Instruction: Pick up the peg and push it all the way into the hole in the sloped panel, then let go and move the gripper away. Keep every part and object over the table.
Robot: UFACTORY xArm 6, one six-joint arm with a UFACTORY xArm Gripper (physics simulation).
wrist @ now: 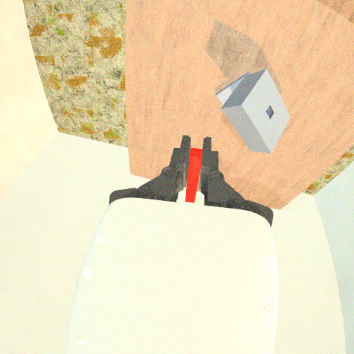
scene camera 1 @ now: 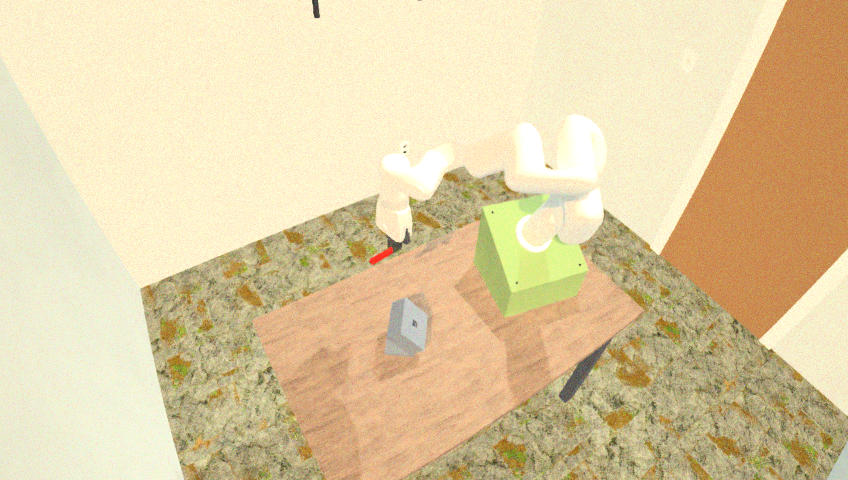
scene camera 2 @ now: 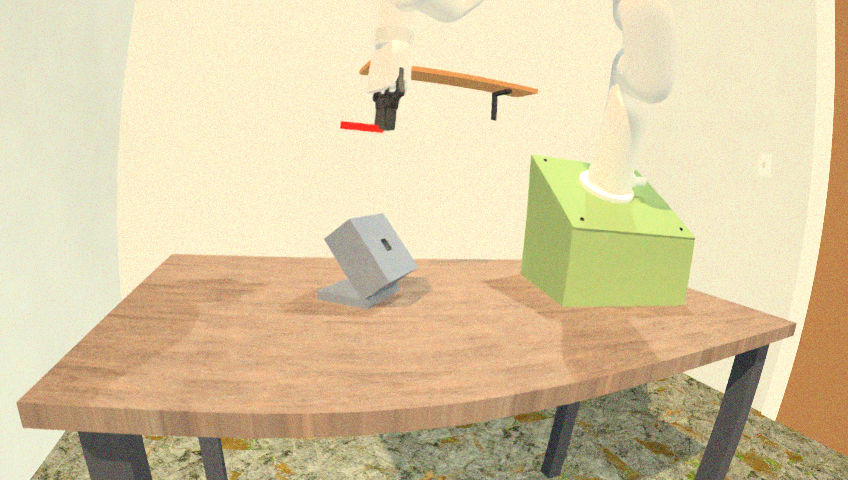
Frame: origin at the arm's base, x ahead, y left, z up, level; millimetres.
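Where they show: gripper, fingertip midpoint: [scene camera 1: 394,248] [scene camera 2: 384,130]; arm's base, origin of the base link: [scene camera 1: 533,234] [scene camera 2: 606,188].
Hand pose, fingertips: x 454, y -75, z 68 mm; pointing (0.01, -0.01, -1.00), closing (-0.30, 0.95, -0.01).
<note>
Each offset is from my fingertips to the centre of the thing. "*": to the spot under its first point. Level surfaces: height alone.
The red peg {dy +12, dx +43, dz +2 mm} [scene camera 1: 380,256] [scene camera 2: 360,126] [wrist: 194,175] is held at one end, in the air, and sticks out to the left of the fingers in both scene views. My gripper [scene camera 1: 393,246] [scene camera 2: 385,126] [wrist: 196,147] is shut on it, high above the far side of the table. The grey block with the sloped panel {dy +126, dx +25, dz -216 mm} [scene camera 1: 414,324] [scene camera 2: 395,249] [wrist: 265,112] stands tilted on its base. A small dark square hole {* dy +134, dx +1, dz -200 mm} [scene camera 1: 414,323] [scene camera 2: 385,244] [wrist: 270,111] shows in its face, and the peg is apart from it.
The green box [scene camera 1: 505,303] [scene camera 2: 630,267] under the arm's base stands on the right part of the wooden table {dz -280 mm} [scene camera 1: 428,392] [scene camera 2: 297,356] [wrist: 165,75]. A brown wall shelf [scene camera 2: 464,79] shows behind the arm. The table's far edge runs below the gripper in scene view 2.
</note>
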